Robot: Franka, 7 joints.
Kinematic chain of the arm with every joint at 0, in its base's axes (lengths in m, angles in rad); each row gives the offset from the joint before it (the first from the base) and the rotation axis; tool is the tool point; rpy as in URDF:
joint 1: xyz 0 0 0.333 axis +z
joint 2: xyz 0 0 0 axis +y
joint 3: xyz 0 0 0.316 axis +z
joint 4: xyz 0.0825 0 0 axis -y
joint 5: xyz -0.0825 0 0.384 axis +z
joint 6: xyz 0 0 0 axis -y
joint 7: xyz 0.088 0 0 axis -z
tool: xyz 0 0 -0.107 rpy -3.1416 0 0
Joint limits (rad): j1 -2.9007..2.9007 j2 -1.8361..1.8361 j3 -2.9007..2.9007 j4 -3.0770..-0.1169 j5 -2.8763..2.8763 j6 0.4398..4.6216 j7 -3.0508..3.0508
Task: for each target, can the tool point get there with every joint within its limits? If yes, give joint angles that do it. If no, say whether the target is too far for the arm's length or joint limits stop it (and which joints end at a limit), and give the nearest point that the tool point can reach.
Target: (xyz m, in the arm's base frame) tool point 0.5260 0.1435 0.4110
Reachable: yes | joints 2.2248 -0.4689 -1.6425 -2.2389 -2.0937 1.2499 2.5712
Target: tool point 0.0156 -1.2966 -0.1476
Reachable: no: too far | nearest point 0.0097 -0.8044 0.0349 | short by 0.525 m
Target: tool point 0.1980 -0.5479 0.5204
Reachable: yes | joints -0.1046 1.5400 -2.1023 -2.0045 2.0660 1.3097 -2.4987
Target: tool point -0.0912 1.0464 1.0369
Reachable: no: too far | nearest point -0.0619 0.7100 0.8106 | short by 0.407 m
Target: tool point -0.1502 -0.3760 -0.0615
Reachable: yes | joints -0.6389 1.5548 -0.8499 -2.2916 -0.5400 3.0358 -1.5358
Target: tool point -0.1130 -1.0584 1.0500
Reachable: no: too far | nearest point -0.0755 -0.7075 0.8123 | short by 0.425 m
